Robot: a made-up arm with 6 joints. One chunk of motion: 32 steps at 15 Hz.
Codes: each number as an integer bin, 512 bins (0 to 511) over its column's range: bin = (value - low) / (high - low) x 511, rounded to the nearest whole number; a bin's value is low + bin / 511 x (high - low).
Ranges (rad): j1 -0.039..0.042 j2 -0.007..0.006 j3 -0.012..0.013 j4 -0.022..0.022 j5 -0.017..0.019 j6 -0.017..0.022
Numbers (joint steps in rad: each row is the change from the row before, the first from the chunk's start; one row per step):
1: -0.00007 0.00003 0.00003 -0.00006 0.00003 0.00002
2: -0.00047 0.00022 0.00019 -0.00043 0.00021 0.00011
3: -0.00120 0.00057 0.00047 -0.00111 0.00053 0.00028
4: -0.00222 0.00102 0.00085 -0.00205 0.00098 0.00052
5: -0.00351 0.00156 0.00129 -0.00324 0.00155 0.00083
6: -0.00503 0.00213 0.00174 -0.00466 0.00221 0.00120
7: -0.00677 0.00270 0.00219 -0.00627 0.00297 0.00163
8: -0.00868 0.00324 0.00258 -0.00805 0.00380 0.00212
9: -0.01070 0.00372 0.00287 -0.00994 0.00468 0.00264
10: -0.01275 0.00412 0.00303 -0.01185 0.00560 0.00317
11: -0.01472 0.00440 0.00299 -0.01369 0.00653 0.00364
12: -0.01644 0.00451 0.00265 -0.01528 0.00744 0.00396
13: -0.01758 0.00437 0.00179 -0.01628 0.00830 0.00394
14: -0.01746 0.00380 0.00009 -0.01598 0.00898 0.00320
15: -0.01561 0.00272 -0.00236 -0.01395 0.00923 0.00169
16: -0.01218 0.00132 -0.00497 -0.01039 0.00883 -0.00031
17: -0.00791 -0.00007 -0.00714 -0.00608 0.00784 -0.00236
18: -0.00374 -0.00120 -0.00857 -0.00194 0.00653 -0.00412
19: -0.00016 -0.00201 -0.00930 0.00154 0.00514 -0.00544
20: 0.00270 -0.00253 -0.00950 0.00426 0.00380 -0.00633
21: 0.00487 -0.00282 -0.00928 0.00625 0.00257 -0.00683
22: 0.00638 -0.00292 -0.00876 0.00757 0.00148 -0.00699
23: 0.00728 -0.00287 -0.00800 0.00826 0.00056 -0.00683
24: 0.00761 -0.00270 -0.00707 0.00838 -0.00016 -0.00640
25: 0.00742 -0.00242 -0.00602 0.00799 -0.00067 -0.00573
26: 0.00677 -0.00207 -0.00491 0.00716 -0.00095 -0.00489
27: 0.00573 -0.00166 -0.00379 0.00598 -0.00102 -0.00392
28: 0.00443 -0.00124 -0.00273 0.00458 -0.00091 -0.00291
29: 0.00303 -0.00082 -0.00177 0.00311 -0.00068 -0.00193
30: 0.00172 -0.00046 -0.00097 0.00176 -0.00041 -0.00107
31: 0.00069 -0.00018 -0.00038 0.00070 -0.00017 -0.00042
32: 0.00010 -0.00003 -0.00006 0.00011 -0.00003 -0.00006
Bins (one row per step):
1: 246 276 246 255 242 223
2: 243 284 249 251 244 224
3: 238 298 255 243 249 226
4: 232 315 263 232 255 230
5: 224 336 272 218 263 234
6: 214 359 281 201 273 238
7: 203 381 290 183 283 244
8: 191 403 298 162 295 251
9: 179 421 304 140 308 257
10: 166 437 307 118 321 264
11: 153 448 306 97 334 270
12: 142 452 299 78 347 275
13: 135 447 282 66 359 274
14: 136 425 247 70 369 265
15: 148 382 197 93 372 245
16: 169 327 144 135 367 219
17: 196 272 99 185 353 192
18: 222 228 70 233 334 169
19: 245 196 55 273 314 151
20: 263 176 51 305 295 140
21: 277 164 56 328 278 133
22: 286 160 66 343 262 131
23: 292 162 82 351 249 133
24: 294 169 101 353 239 139
25: 293 180 122 348 232 148
26: 289 194 145 339 228 159
27: 282 210 168 325 227 171
28: 274 226 189 309 228 185
29: 265 243 209 292 232 197
30: 257 257 225 276 235 209
31: 250 268 238 264 239 217
32: 247 274 244 257 241 222

